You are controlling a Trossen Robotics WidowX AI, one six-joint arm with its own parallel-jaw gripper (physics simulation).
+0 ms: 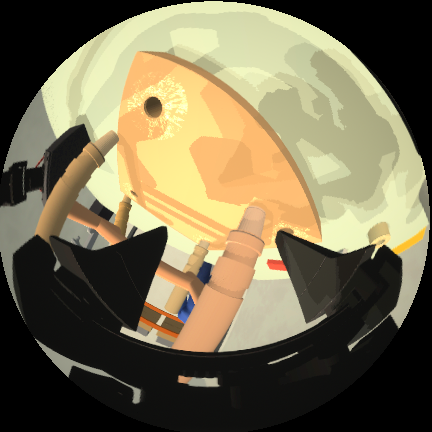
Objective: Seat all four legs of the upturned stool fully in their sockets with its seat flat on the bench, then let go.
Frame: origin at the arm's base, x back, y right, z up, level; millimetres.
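Seen in the pictures: gripper, fingertip midpoint: (224, 234).
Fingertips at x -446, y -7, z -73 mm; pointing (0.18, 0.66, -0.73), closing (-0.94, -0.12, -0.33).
Observation:
A point is followed by its place in that frame.
The stool's orange wooden seat (225, 165) @(x -426, y -34, z -114 mm) lies on the pale bench (320, 90), with a round socket (153, 107) @(x -350, y -66, z -125 mm) near its far corner and smaller-looking sockets (133, 193) @(x -269, y 97, z -117 mm) (287, 231) @(x -526, y 19, z -120 mm) near its edges. A thick leg (220, 295) @(x -458, y -11, z -30 mm) rises at the centre; its tapered tip shows over the seat's near part, left of the right-hand socket, and appears out of it. Another leg (67, 195) @(x -302, y -30, z -31 mm) at the left has its bare tip beside the seat's left edge. Two thinner-looking legs (123, 215) @(x -254, y 132, z -75 mm) (187, 280) @(x -434, y 81, z -27 mm) show behind, with stretchers between legs. My gripper (224, 234) @(x -446, y -7, z -73 mm) is open; the central leg shows between its fingers, ungripped.
A black boxy device (65, 160) @(x -107, y -3, z -71 mm) on a black arm is at the left. A cream knob (378, 234) @(x -664, y -75, z -127 mm), a red strip (276, 265) @(x -651, y 206, z -134 mm) and a yellow strip (411, 241) are at the right. A blue figure (202, 275) and orange-edged shelving (162, 319) show beyond the legs.

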